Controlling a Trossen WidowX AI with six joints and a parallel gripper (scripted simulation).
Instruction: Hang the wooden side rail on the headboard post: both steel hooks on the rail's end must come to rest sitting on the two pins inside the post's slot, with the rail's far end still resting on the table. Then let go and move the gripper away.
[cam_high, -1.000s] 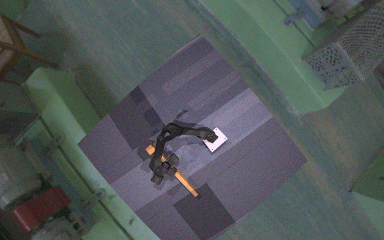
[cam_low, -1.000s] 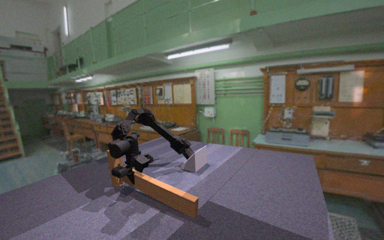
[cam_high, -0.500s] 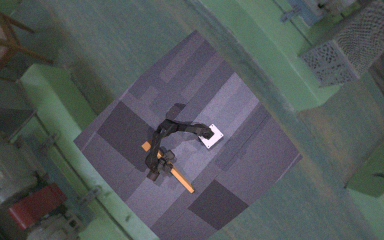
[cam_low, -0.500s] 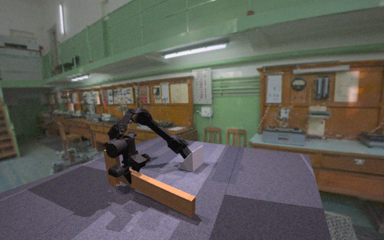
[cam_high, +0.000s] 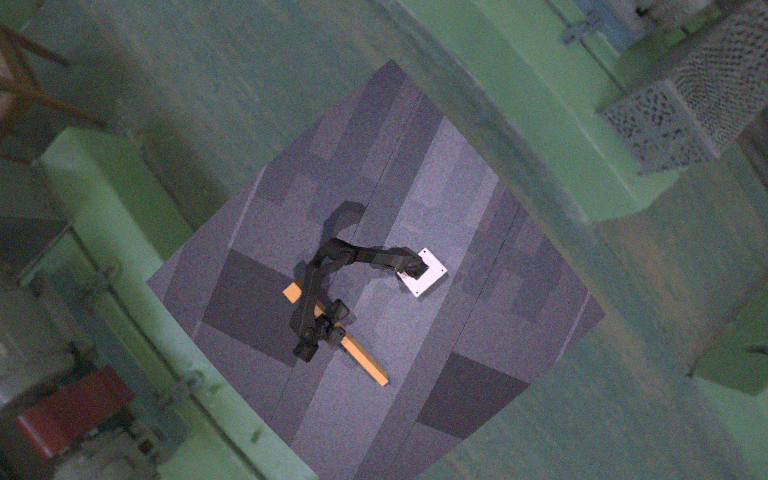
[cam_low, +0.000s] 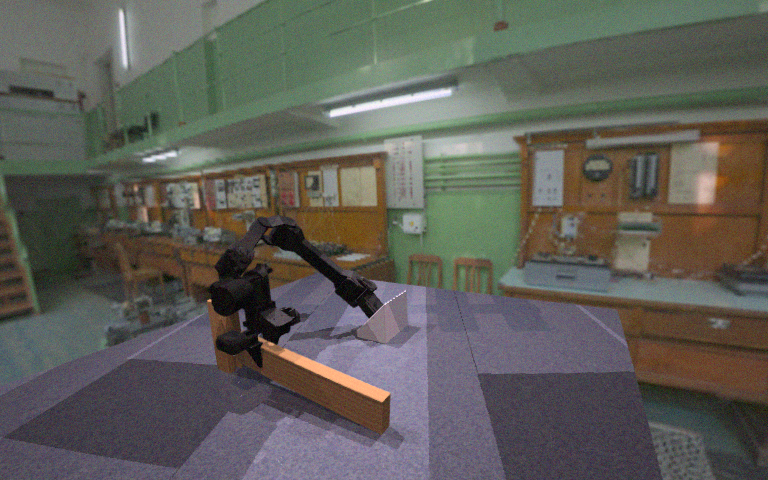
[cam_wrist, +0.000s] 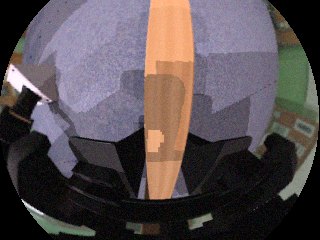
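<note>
My gripper tip is now 10 mm past the wooden headboard post, 140 mm to the left of it and 40 mm below it.
</note>
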